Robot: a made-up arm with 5 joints. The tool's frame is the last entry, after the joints.
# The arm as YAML. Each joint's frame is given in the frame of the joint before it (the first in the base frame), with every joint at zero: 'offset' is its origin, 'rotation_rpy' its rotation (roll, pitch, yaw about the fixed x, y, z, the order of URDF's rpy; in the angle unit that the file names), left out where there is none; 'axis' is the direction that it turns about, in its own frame. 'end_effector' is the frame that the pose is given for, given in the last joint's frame.
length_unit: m
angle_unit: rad
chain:
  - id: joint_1
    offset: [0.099, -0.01, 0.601]
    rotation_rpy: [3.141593, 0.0, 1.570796]
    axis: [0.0, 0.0, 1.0]
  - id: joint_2
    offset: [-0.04, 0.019, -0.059]
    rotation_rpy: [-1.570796, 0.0, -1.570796]
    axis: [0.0, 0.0, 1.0]
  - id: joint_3
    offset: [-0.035, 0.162, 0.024]
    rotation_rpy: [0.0, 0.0, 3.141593]
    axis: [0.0, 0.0, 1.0]
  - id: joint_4
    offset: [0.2, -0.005, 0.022]
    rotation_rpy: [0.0, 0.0, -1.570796]
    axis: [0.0, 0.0, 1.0]
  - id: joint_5
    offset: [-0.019, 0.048, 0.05]
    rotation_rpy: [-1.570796, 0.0, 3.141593]
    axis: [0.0, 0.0, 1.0]
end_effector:
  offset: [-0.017, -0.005, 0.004]
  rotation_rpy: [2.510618, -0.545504, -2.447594]
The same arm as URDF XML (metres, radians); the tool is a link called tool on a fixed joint. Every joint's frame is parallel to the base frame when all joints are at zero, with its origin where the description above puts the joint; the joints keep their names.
<robot name="arm">
  <link name="base"/>
  <link name="link1"/>
  <link name="link2"/>
  <link name="link3"/>
  <link name="link4"/>
  <link name="link5"/>
  <link name="tool"/>
  <joint name="joint_1" type="continuous">
    <parent link="base"/>
    <child link="link1"/>
    <origin xyz="0.099 -0.01 0.601"/>
    <axis xyz="0 0 -1"/>
  </joint>
  <joint name="joint_2" type="continuous">
    <parent link="link1"/>
    <child link="link2"/>
    <origin xyz="0.019 -0.04 0.059"/>
    <axis xyz="0 1 0"/>
  </joint>
  <joint name="joint_3" type="continuous">
    <parent link="link2"/>
    <child link="link3"/>
    <origin xyz="0.035 0.024 0.162"/>
    <axis xyz="0 1 0"/>
  </joint>
  <joint name="joint_4" type="continuous">
    <parent link="link3"/>
    <child link="link4"/>
    <origin xyz="0.2 0.022 0.005"/>
    <axis xyz="0 1 0"/>
  </joint>
  <joint name="joint_5" type="continuous">
    <parent link="link4"/>
    <child link="link5"/>
    <origin xyz="0.048 0.05 -0.019"/>
    <axis xyz="-1 0 0"/>
  </joint>
  <joint name="tool_joint" type="fixed">
    <parent link="link5"/>
    <child link="tool"/>
    <origin xyz="-0.004 0.005 0.017" rpy="0.3823 -0.717 2.33"/>
  </joint>
</robot>

